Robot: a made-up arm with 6 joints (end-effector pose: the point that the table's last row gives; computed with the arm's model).
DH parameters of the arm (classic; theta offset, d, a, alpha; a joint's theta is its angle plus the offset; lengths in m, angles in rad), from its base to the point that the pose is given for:
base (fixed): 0 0.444 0.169 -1.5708
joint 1: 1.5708 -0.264 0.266 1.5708
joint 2: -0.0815 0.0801 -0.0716 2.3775
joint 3: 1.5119 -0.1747 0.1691 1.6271
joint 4: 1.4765 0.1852 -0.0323 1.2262
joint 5: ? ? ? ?
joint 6: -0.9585 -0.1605 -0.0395 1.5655
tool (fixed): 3.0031 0.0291 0 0
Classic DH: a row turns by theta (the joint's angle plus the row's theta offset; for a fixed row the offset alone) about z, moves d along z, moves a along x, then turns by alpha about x.
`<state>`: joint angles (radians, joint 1 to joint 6).
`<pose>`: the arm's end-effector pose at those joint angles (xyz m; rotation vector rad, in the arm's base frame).
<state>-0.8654 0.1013 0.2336 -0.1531 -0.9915 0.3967</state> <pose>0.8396 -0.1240 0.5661 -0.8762 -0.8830 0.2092</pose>
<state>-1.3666 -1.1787 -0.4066 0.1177 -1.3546 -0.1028</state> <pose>0.8218 -0.5195 0.6872 -1.0886 0.2185 -1.0374</pose>
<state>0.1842 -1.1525 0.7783 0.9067 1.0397 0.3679</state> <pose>0.4476 -0.0756 0.3090 -0.3307 -2.1162 0.4862</pose>
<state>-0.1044 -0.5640 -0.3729 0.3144 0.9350 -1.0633</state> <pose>0.6582 -0.3923 0.1715 0.4034 0.2806 -0.5512</pose>
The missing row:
joint 5: 1.2208 0.1924 -0.1175 0.8487
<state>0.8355 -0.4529 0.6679 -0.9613 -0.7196 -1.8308</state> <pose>0.1683 -0.2577 -0.2040 -2.7668 1.3810 0.2490</pose>
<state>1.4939 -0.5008 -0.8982 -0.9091 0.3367 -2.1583</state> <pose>-0.3107 -0.0513 0.0899 -0.4741 -2.2893 -0.9471</pose>
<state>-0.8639 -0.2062 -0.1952 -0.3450 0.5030 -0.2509</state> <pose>0.7487 -0.1857 0.6244 0.2615 -0.8381 0.2100</pose>
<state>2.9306 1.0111 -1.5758 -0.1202 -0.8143 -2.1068</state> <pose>0.0582 0.1142 0.3661 -2.0588 -0.3116 -0.6182</pose>
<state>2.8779 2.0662 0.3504 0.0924 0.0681 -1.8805</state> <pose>-0.4574 -0.2670 0.5218 -1.4288 -1.3335 1.2777</pose>
